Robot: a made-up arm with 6 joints.
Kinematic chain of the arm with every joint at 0, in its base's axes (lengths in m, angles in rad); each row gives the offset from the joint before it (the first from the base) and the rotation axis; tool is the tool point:
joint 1: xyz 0 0 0.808 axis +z
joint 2: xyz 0.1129 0 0 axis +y
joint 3: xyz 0 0 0.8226 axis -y
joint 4: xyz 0 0 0.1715 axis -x
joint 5: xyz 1.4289 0 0 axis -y
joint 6: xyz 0.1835 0 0 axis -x
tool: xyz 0 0 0
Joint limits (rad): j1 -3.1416..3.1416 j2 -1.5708..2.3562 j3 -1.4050..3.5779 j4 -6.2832..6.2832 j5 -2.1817..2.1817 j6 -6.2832..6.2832
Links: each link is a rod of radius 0.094 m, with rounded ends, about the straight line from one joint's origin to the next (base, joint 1, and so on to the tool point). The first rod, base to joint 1, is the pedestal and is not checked.
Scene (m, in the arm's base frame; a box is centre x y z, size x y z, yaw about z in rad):
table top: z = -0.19
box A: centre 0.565 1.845 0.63 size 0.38 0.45 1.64 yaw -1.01
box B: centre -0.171 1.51 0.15 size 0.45 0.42 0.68 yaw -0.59
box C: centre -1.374 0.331 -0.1 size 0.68 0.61 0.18 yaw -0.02
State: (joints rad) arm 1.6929 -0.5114 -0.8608 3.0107 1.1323 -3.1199
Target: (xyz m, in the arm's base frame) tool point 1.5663 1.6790 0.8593
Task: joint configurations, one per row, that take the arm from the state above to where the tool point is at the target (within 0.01 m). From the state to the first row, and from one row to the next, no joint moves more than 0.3 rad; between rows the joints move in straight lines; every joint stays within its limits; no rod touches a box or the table.
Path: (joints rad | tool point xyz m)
1: 1.4885 -0.4077 -0.6271 3.0376 1.0725 -3.1692 | 0.0877 1.2665 1.2440
2: 1.2840 -0.3041 -0.3933 3.0645 1.0126 -3.2184 | 0.3812 1.3348 1.4732
3: 1.0796 -0.2004 -0.1596 3.0914 0.9528 -3.2677 | 0.6925 1.3105 1.6989
4: 1.0137 0.0800 0.0263 3.0763 0.8398 -3.2307 | 0.9070 1.4729 1.5798
5: 0.9477 0.3603 0.2123 3.0611 0.7267 -3.1938 | 1.1353 1.5967 1.3963
6: 0.8818 0.6407 0.3982 3.0460 0.6137 -3.1568 | 1.3612 1.6685 1.1527
7: 0.8159 0.9211 0.5841 3.0309 0.5007 -3.1199 | 1.5662 1.6790 0.8592

